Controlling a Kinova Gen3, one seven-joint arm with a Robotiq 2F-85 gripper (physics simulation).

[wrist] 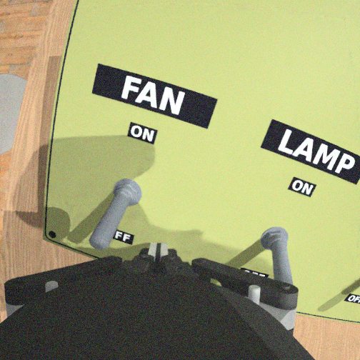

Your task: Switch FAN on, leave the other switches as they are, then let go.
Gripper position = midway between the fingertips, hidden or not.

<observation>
I see my gripper [158,254] and a switch panel [228,131].
</observation>
